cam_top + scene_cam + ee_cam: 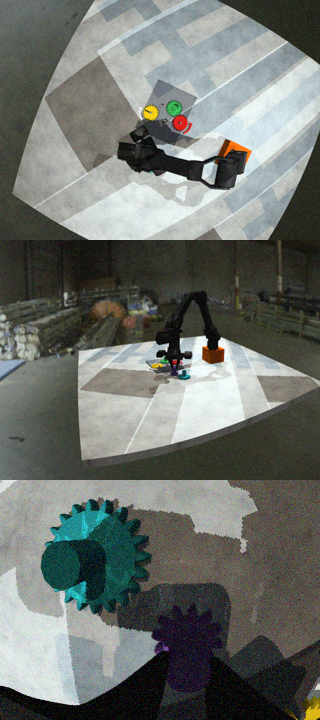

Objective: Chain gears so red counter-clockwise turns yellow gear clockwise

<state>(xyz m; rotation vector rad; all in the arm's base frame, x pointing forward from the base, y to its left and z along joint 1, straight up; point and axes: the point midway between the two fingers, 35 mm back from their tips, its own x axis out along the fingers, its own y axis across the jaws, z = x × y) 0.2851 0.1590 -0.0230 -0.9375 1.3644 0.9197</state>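
Now: the green gear 18 cm to the right of my gripper tip and 2 cm ahead of it. From my gripper tip the other things lie so: purple gear (1 cm below); yellow gear (11 cm to the right, 8 cm ahead, 1 cm below); teal gear (6 cm to the left, 4 cm behind, 1 cm below).
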